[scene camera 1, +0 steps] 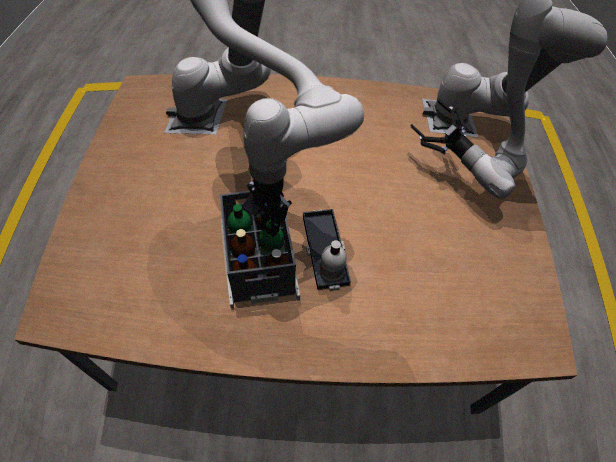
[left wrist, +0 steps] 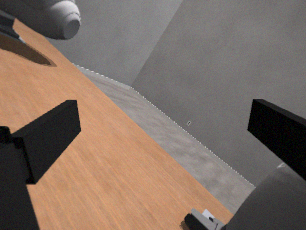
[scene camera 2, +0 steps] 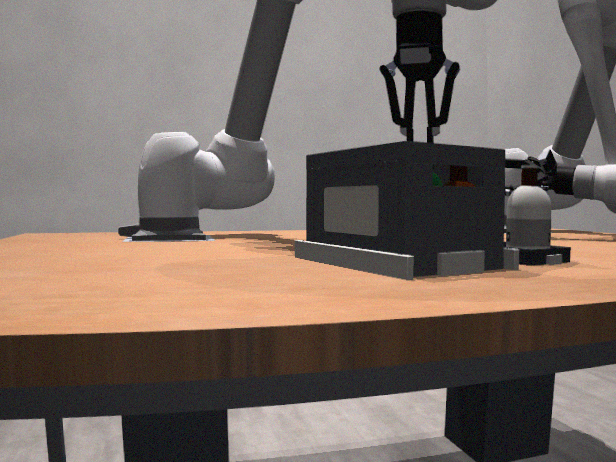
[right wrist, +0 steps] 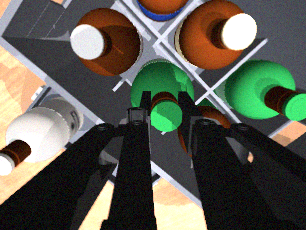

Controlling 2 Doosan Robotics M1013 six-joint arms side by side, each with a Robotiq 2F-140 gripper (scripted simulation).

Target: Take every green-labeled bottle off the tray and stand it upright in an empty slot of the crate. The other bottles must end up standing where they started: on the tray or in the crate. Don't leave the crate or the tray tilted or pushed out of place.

Labels:
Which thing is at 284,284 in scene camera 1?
A crate.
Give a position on a crate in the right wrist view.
42,42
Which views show my right gripper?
Scene camera 1, scene camera 2 and the right wrist view only.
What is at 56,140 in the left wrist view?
My left gripper.

